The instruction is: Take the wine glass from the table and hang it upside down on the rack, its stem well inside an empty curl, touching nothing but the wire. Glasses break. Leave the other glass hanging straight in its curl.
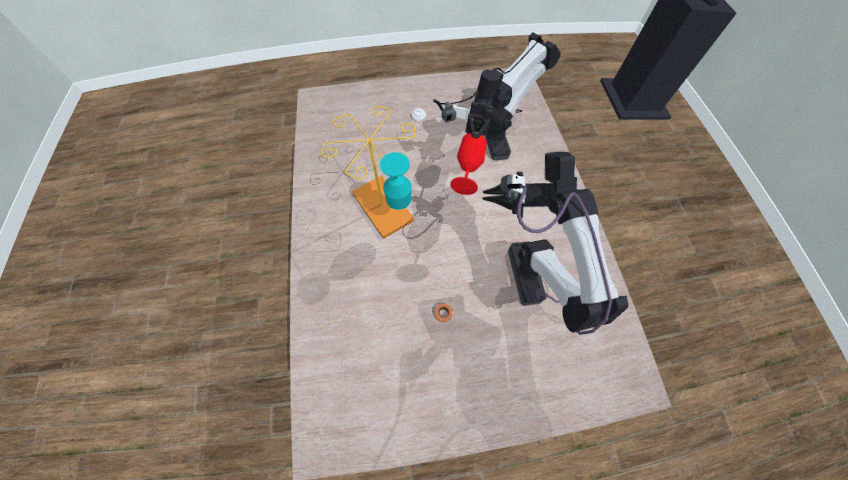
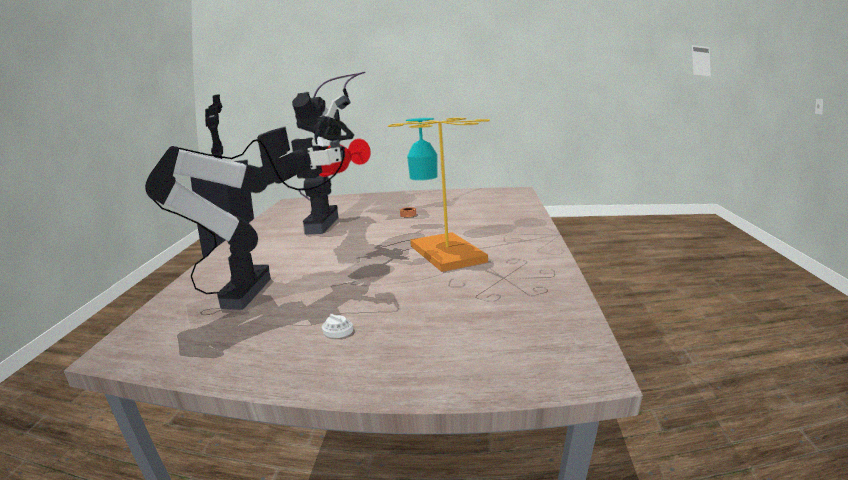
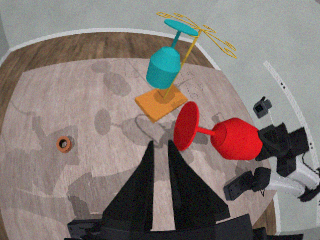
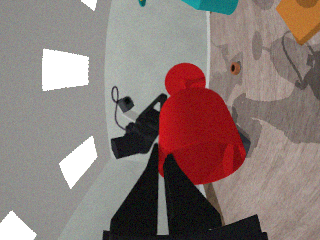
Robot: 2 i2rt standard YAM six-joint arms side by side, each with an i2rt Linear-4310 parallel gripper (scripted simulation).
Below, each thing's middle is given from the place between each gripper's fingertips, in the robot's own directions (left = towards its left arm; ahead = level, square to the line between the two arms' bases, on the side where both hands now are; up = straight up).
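Red wine glass [image 1: 471, 154]: my left hand [image 2: 352, 136] 2 cm short of it, 13 cm to the left of it, 4 cm above it. Teal glass [image 1: 397, 188], from my left hand: 8 cm to the right, 23 cm ahead, 3 cm below. Yellow wire rack [image 2: 445, 255], from my left hand: 29 cm ahead, 13 cm below, 17 cm to the right. Going by their middles, of the things named here, red wine glass nearest to my left hand, yellow wire rack farthest from it.
Red wine glass again: my right hand [image 2: 326, 147] 80 mm to the right of it, 30 mm short of it, 30 mm above it. Teal glass, from my right hand: 230 mm ahead, 20 mm below, 120 mm to the left. Yellow wire rack, from my right hand: 300 mm ahead, 120 mm below, 30 mm to the left.
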